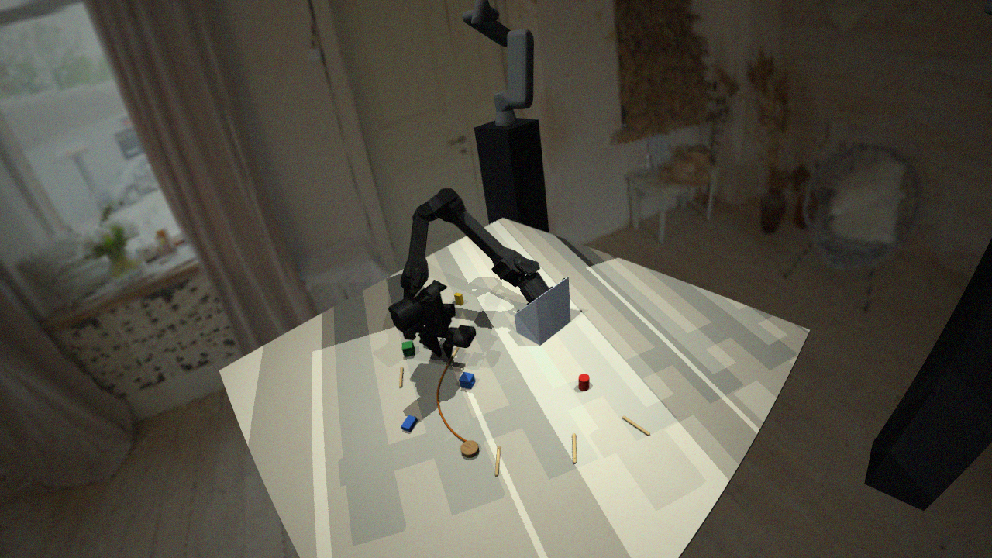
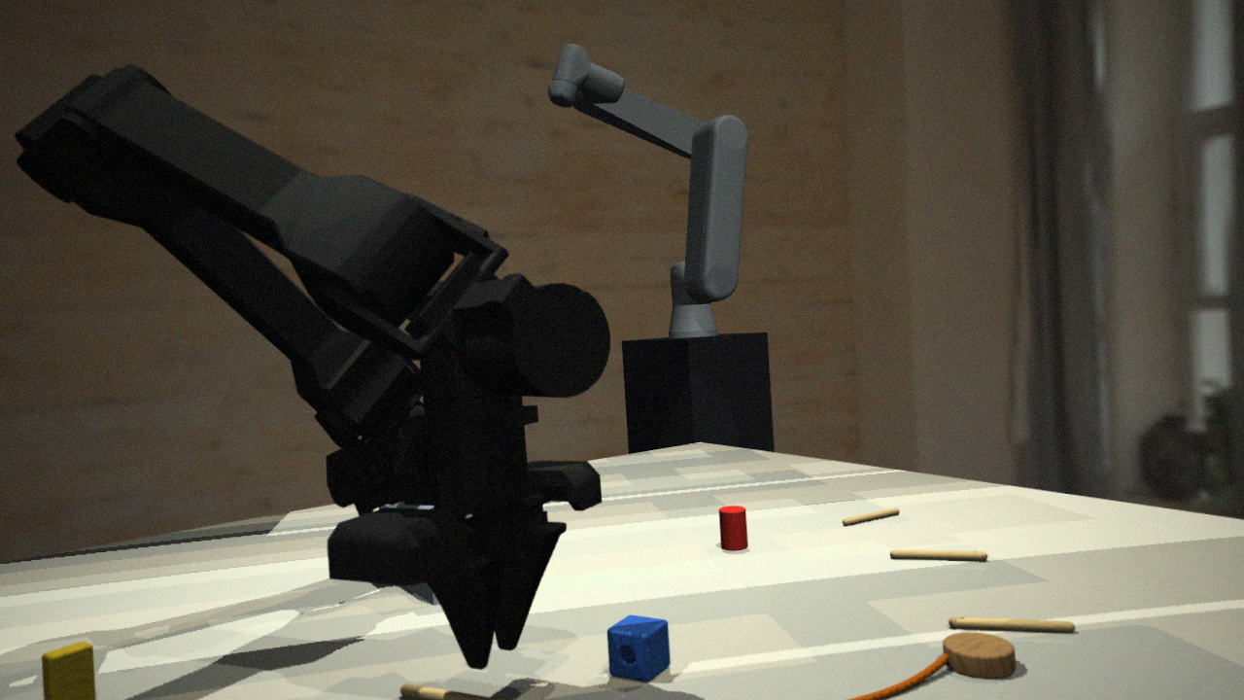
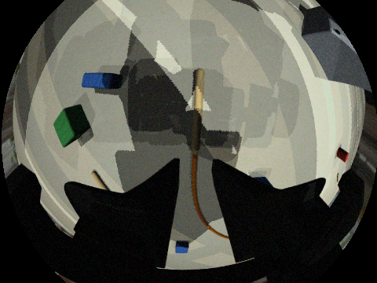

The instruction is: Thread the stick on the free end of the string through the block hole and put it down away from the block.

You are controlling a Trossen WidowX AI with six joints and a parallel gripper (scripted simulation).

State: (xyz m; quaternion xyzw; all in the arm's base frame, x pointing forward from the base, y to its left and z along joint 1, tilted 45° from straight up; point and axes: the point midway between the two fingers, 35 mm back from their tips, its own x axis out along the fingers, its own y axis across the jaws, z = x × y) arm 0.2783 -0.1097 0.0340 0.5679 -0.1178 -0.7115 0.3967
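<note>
Now: the thin wooden stick 3 cm below my gripper tip, 2 cm behind it and 1 cm to the right of it. From my gripper tip the other things lie so: yellow block 22 cm behind, 19 cm to the right, 1 cm below; green cube 13 cm to the right, 4 cm ahead, 2 cm below; round wooden button 25 cm to the left, 15 cm ahead, 3 cm below.
</note>
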